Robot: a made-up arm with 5 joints.
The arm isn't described. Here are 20 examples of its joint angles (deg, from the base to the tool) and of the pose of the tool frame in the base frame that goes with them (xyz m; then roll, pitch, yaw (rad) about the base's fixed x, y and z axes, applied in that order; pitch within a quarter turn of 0, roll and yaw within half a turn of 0).
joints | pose
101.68 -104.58 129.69 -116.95 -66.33 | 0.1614 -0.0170 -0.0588 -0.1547 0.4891 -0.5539
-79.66 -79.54 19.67 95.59 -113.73 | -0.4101 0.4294 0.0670 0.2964 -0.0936 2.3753
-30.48 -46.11 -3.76 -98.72 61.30 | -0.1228 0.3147 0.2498 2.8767 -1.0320 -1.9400
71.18 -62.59 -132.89 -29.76 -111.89 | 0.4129 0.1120 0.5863 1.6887 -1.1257 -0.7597
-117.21 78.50 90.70 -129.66 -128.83 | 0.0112 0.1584 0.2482 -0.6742 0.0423 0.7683
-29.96 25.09 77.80 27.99 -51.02 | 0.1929 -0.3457 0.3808 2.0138 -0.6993 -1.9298
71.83 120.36 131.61 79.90 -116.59 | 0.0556 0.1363 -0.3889 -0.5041 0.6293 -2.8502
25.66 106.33 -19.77 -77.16 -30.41 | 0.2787 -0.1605 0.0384 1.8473 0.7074 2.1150
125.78 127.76 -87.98 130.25 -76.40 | 0.1657 0.2811 -0.1305 1.1457 -1.1136 0.4910
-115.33 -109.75 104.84 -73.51 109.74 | 0.0173 0.0020 0.2615 2.9957 -0.7837 1.1600
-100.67 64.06 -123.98 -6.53 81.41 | -0.5287 -0.1282 0.4142 -0.0673 0.9780 0.9024
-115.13 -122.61 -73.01 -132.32 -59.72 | -0.3920 0.2521 0.4218 -2.1547 -1.2646 0.2581
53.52 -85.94 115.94 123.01 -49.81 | -0.0299 0.3739 0.1993 2.1676 0.1067 1.0989
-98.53 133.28 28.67 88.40 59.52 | -0.2190 0.0835 0.7730 2.5646 0.5507 0.7951
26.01 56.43 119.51 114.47 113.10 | 0.2270 -0.1322 -0.0792 -1.1051 0.3036 0.6238
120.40 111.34 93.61 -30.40 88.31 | -0.1983 0.2422 -0.0392 2.4471 -0.5643 -1.1939
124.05 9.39 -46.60 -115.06 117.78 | 0.3979 0.0441 0.1659 1.1021 0.8677 -0.5302
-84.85 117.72 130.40 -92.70 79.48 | -0.0535 0.2024 0.3264 -0.3343 -0.4088 -0.9479
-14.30 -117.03 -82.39 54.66 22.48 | -0.1488 0.3950 0.4685 1.1934 1.0312 0.1286
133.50 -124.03 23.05 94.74 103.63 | 0.0219 0.6035 -0.0219 -2.6310 -0.9127 -2.9945
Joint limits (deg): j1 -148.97..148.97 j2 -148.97..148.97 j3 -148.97..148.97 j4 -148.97..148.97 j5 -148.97..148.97
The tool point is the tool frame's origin. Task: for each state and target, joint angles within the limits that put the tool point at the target. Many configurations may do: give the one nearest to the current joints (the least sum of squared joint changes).
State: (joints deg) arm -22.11 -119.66 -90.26 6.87 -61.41
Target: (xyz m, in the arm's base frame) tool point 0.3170 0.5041 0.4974
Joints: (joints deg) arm -4.74 -148.97 -92.05 -32.30 -33.40
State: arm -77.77 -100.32 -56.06 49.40 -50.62
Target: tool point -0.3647 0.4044 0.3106
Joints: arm -51.75 -122.41 -43.61 64.12 -66.82
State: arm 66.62 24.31 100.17 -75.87 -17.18
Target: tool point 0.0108 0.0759 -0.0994
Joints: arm 99.29 30.17 82.14 -75.92 -21.02
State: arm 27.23 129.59 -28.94 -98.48 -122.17
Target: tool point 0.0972 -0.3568 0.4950
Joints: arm -14.16 98.12 -62.30 -109.09 -137.35
